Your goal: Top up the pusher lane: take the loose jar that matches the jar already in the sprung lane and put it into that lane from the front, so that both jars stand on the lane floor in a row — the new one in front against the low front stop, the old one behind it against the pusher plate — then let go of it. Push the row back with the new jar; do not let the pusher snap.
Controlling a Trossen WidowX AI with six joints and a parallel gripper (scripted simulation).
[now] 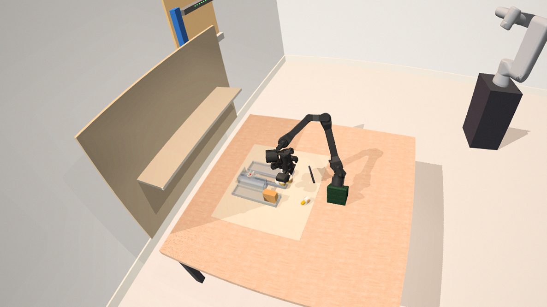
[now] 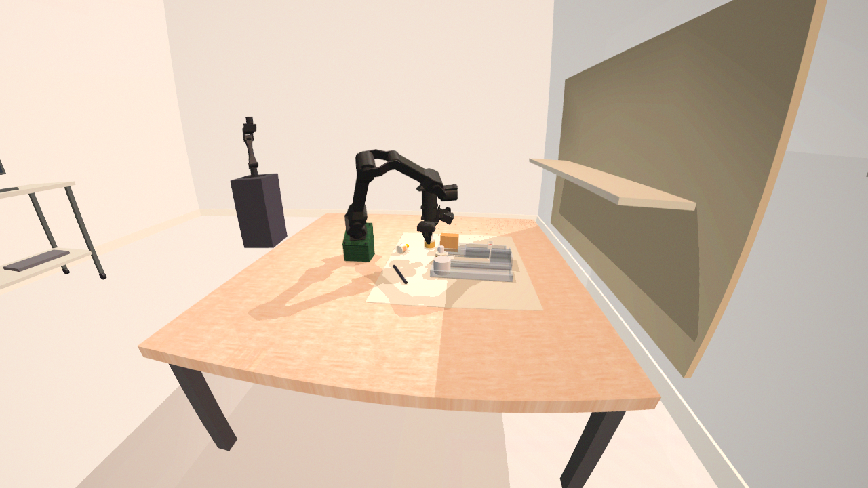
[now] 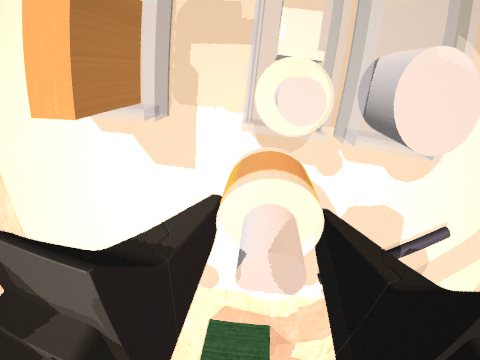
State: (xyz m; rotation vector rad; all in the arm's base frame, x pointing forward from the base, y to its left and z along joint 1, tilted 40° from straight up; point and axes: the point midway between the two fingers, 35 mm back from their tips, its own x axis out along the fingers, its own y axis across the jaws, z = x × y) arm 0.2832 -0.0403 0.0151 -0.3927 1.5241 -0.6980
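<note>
My gripper tip is now 100 mm to the left of the pale grey cylinder, 50 mm above it and 40 mm short of it. From my gripper tip the other things lie so: sprung lane 200 mm ahead, 60 mm below, 20 mm to the right; then black pen 120 mm to the right, 110 mm behind, 80 mm below.
</note>
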